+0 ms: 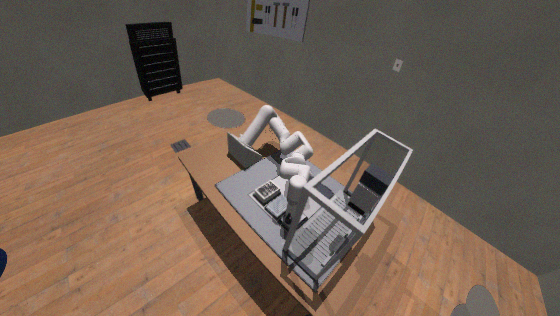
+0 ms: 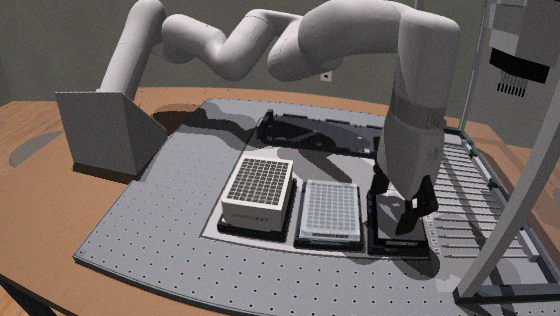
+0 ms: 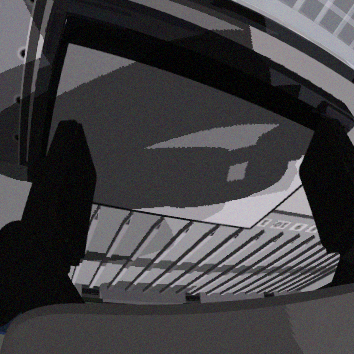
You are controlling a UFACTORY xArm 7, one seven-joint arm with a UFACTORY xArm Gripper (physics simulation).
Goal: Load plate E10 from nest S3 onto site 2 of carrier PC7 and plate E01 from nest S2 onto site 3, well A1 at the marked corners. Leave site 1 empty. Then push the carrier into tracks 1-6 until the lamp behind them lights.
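Pixels of known places: gripper, fingertip midpoint: (image 1: 290,216) (image 2: 390,212) (image 3: 202,144); arm's base, origin of the base link: (image 1: 245,143) (image 2: 111,111).
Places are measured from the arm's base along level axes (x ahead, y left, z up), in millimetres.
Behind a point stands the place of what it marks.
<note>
A dark, flat-topped plate (image 2: 389,227) @[y -165, x 580, z -66 mm] (image 3: 165,100) @[y -154, x 572, z -66 mm] sits in the right-hand black nest, with a small white label on its front edge. My gripper (image 2: 391,209) @[y -135, x 582, z -61 mm] (image 3: 202,144) @[y -135, x 582, z -61 mm] is open, pointing down over this plate with a finger towards each of two opposite sides; it holds nothing, and its exact height is hard to tell. A clear plate (image 2: 330,207) @[y -126, x 488, z -69 mm] (image 1: 276,206) @[y -145, x 485, z -72 mm] sits in the middle nest. The dark carrier (image 2: 325,136) @[y 126, x 468, z -81 mm] lies behind the nests, its right end hidden by my arm. The numbered tracks (image 2: 462,207) @[y -70, x 757, z -91 mm] (image 3: 200,250) @[y -54, x 729, z -92 mm] lie to the right. I cannot make out the marked corners.
A tall white plate (image 2: 257,187) @[y -138, x 381, z -39 mm] (image 1: 267,191) @[y -129, x 389, z -45 mm] marked E07 stands in the left nest. A grey frame post (image 2: 515,210) @[y -287, x 680, z 74 mm] rises in front of the tracks. A pipetting head (image 2: 520,70) @[y -38, x 804, z 182 mm] hangs above them at the upper right. The perforated deck (image 2: 150,225) @[y -213, x 222, z -92 mm] surrounds the nests.
</note>
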